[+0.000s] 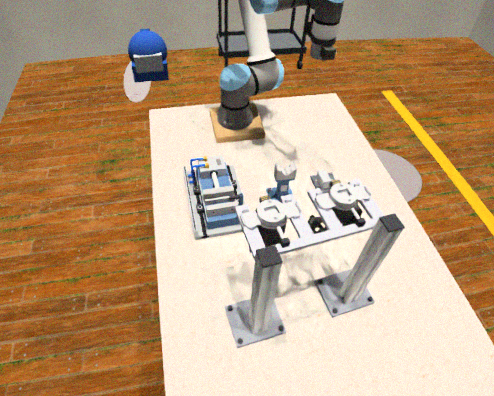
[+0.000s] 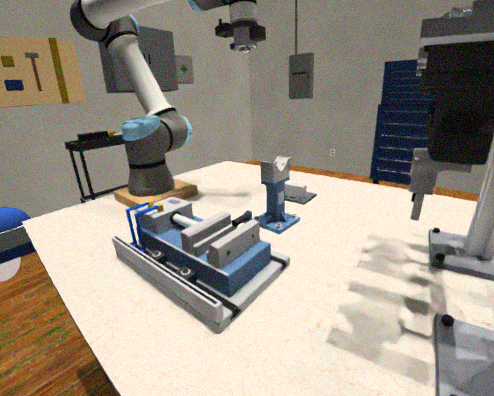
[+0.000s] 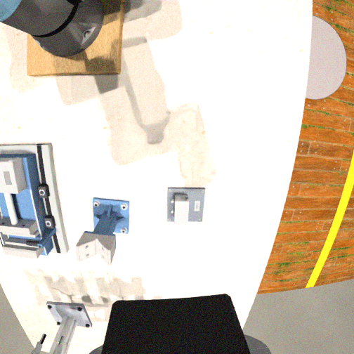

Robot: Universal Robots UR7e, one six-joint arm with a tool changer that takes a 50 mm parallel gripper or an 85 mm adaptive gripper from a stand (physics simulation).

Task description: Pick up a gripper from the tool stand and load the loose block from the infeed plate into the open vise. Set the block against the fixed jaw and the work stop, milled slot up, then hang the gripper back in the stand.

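Seen in the pictures: hand, its tool point: (image 2: 245, 47); arm's base, origin of its link: (image 1: 234, 118) (image 2: 152, 188).
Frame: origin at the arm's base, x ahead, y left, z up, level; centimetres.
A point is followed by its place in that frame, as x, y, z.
Note:
The arm's bare tool changer (image 1: 323, 51) @[32.7, 15.8, 44.3] (image 2: 244, 42) @[30.0, 14.9, 41.5] is high above the table and carries no gripper. Two grippers hang in the tool stand (image 1: 305, 242) @[83.7, -12.7, 30.8], below round couplings (image 1: 271, 212) @[74.5, -16.8, 31.4] (image 1: 345, 195) @[75.2, 1.7, 31.5]; their finger openings cannot be made out. The grey block (image 1: 324, 179) @[45.3, 19.0, 1.5] (image 2: 296, 189) @[44.2, 18.2, 0.3] (image 3: 181, 207) lies on the dark infeed plate (image 2: 307, 198) @[47.4, 19.6, -2.5] (image 3: 198, 218); its slot is not clear. The blue vise (image 2: 250, 272) @[52.1, -21.5, 0.1] (image 3: 31, 175) is open, with an empty gap between its moving jaw (image 2: 205, 234) @[43.5, -21.6, 4.8] and fixed jaw (image 2: 235, 243) @[50.1, -22.1, 5.2]. The black work stop (image 2: 242, 219) @[47.3, -15.8, 5.9] is beside the gap.
A blue post with a grey V-shaped head (image 1: 285, 172) @[45.0, 2.5, 9.7] (image 2: 275, 172) @[46.3, -0.4, 10.5] (image 3: 97, 247) stands between the vise and infeed plate. The stand's tall posts (image 1: 263, 295) @[88.1, -23.2, 21.4] (image 1: 372, 260) @[88.8, 3.9, 22.4] rise at the near side. Blue clamp tubing (image 2: 132, 225) @[27.7, -25.2, 4.2] rises beside the vise. The arm base sits on a wooden block (image 1: 240, 134) @[10.3, -1.0, -0.4] (image 3: 75, 67).

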